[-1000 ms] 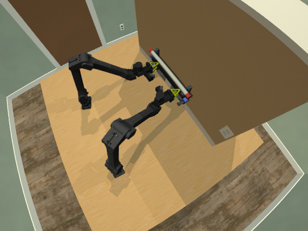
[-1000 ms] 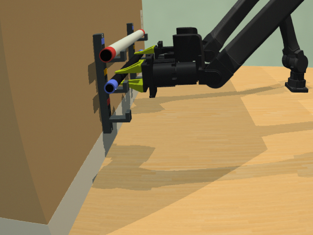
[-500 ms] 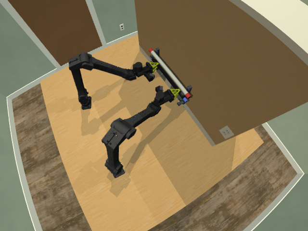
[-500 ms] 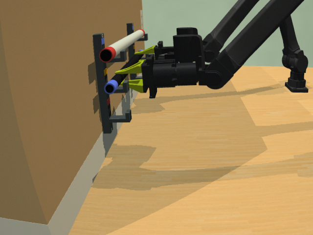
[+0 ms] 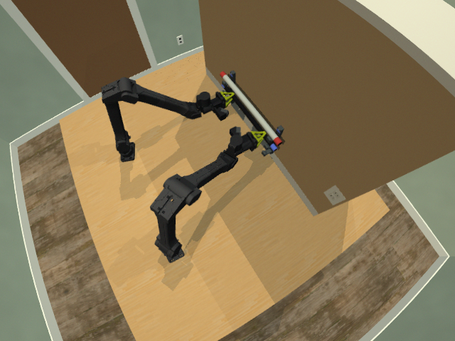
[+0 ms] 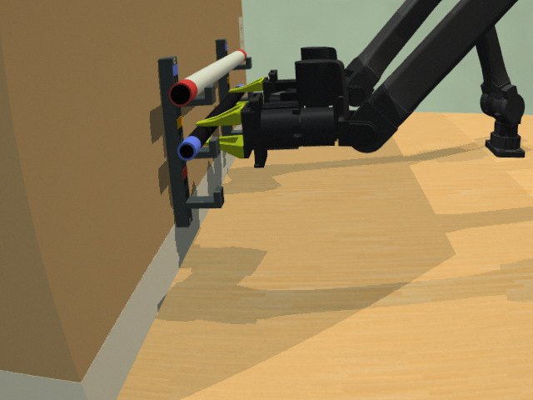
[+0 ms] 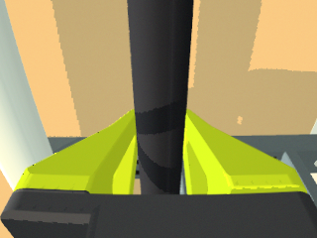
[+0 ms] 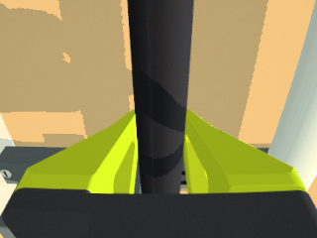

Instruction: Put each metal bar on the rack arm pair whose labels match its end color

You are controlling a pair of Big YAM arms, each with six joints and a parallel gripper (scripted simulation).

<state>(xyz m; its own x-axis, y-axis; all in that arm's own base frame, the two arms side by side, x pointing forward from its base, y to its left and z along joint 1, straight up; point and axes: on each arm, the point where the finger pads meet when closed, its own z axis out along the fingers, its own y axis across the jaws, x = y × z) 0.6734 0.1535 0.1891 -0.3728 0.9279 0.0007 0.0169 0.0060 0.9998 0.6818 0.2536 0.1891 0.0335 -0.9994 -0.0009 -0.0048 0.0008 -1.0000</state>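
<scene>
My left hand is 150 mm to the left of the black bar. The rest, counted from my left hand: grey baseboard (180 mm to the right, 150 mm below, 40 mm ahead); then brown wall (260 mm above, 190 mm ahead, 180 mm to the right).
My right hand is 150 mm to the right of the black bar. From my right hand the other things lie so: grey baseboard: 40 mm ahead, 120 mm to the left, 150 mm below; brown wall: 190 mm ahead, 120 mm to the left, 260 mm above.
</scene>
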